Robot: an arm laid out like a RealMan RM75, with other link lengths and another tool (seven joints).
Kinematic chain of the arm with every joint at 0, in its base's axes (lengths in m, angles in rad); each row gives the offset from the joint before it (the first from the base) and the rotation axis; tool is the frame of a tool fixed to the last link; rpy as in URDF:
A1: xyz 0 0 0.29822 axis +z
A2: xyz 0 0 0 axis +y
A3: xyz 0 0 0.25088 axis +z
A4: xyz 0 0 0 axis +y
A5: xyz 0 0 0.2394 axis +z
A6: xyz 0 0 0 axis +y
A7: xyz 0 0 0.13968 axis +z
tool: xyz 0.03 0.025 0.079 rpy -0.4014 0 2.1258
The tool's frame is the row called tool.
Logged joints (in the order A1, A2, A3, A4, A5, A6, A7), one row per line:
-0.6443, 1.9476, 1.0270, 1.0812, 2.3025, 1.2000, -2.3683
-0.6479, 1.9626, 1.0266, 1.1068, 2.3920, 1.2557, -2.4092
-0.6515, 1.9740, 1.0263, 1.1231, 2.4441, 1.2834, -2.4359
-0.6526, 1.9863, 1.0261, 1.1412, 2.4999, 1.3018, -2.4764
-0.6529, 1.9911, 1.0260, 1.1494, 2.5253, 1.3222, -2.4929
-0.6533, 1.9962, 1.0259, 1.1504, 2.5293, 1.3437, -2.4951
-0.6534, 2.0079, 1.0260, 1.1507, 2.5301, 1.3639, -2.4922
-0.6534, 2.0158, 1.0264, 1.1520, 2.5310, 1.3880, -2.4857
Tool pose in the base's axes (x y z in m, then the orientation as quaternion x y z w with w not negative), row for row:
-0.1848, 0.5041, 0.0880, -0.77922, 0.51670, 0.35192, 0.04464
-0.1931, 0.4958, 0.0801, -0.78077, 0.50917, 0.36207, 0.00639
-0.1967, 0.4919, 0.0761, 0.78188, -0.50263, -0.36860, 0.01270
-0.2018, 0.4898, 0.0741, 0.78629, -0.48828, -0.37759, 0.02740
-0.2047, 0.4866, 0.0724, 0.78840, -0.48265, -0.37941, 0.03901
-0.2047, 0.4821, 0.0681, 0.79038, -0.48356, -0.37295, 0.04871
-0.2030, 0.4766, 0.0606, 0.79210, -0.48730, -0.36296, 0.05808
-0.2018, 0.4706, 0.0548, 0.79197, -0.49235, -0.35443, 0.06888
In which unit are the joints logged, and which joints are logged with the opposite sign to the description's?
The joints are logged in radians. Opposite sign: A2.
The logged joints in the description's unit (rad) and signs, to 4 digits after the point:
-0.6443, -1.9476, 1.0270, 1.0812, 2.3025, 1.2000, -2.3683
-0.6479, -1.9626, 1.0266, 1.1068, 2.3920, 1.2557, -2.4092
-0.6515, -1.9740, 1.0263, 1.1231, 2.4441, 1.2834, -2.4359
-0.6526, -1.9863, 1.0261, 1.1412, 2.4999, 1.3018, -2.4764
-0.6529, -1.9911, 1.0260, 1.1494, 2.5253, 1.3222, -2.4929
-0.6533, -1.9962, 1.0259, 1.1504, 2.5293, 1.3437, -2.4951
-0.6534, -2.0079, 1.0260, 1.1507, 2.5301, 1.3639, -2.4922
-0.6534, -2.0158, 1.0264, 1.1520, 2.5310, 1.3880, -2.4857

